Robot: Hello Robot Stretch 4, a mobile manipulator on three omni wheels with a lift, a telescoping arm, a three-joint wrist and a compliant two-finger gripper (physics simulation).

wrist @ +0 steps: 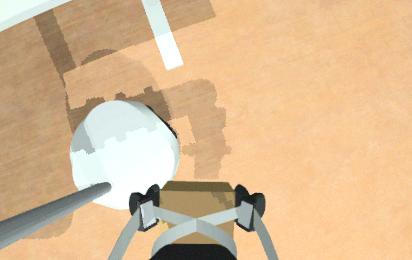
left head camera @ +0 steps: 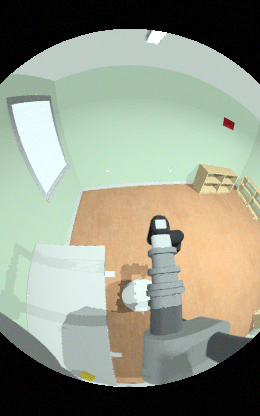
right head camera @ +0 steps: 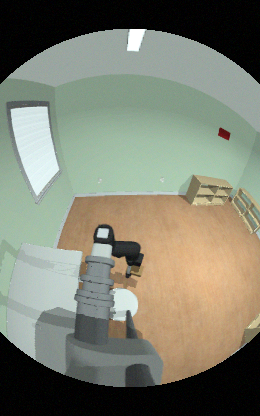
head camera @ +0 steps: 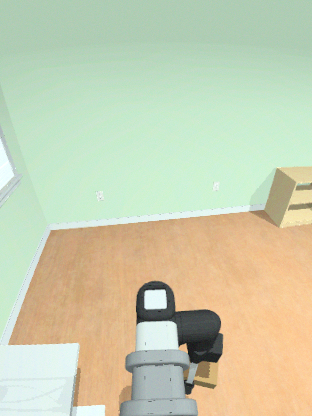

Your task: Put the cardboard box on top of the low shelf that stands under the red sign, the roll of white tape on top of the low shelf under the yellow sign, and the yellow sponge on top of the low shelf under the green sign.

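Where they show: gripper, fingertip midpoint: (wrist: 197,199) (head camera: 189,371); robot's base at its link origin: (wrist: 132,153) (left head camera: 139,294) (right head camera: 119,303).
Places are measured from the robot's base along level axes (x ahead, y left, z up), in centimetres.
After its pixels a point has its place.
My gripper (wrist: 197,199) {x 27.3, y -8.8, z 83.6 cm} is shut on the cardboard box (head camera: 207,372) {x 25.5, y -13.0, z 88.4 cm} (right head camera: 137,270) {x 25.2, y -13.0, z 88.4 cm} (wrist: 172,200) {x 25.7, y -7.3, z 88.5 cm}, with one fingertip on each side of it, and holds it above the wooden floor. The red sign (left head camera: 228,123) {x 230.0, y -203.8, z 172.1 cm} (right head camera: 224,133) {x 230.1, y -205.1, z 173.0 cm} hangs high on the far wall at the right. A low wooden shelf (head camera: 281,197) {x 199.0, y -145.9, z 31.0 cm} (left head camera: 200,179) {x 198.1, y -146.0, z 28.5 cm} (right head camera: 192,190) {x 200.8, y -145.7, z 26.9 cm} stands below it on the floor. The yellow sponge (left head camera: 87,375) lies on the white table at the bottom edge of the left head view. The roll of white tape, the yellow sign and the green sign do not show.
The white table (head camera: 40,357) {x 35.4, y 44.1, z 69.2 cm} (left head camera: 70,257) {x 27.7, y 58.5, z 69.2 cm} (right head camera: 45,257) {x 27.7, y 64.2, z 69.2 cm} stands at the left, beside my arm. A second low shelf stands right of the first. Part of another wooden piece (right head camera: 251,331) shows at the right edge. My round white base (left head camera: 135,295) {x -0.5, y 4.9, z 18.7 cm} (right head camera: 124,304) {x 0.2, y -6.0, z 18.7 cm} (wrist: 125,160) {x 1.8, y -2.4, z 18.7 cm} is near the table.
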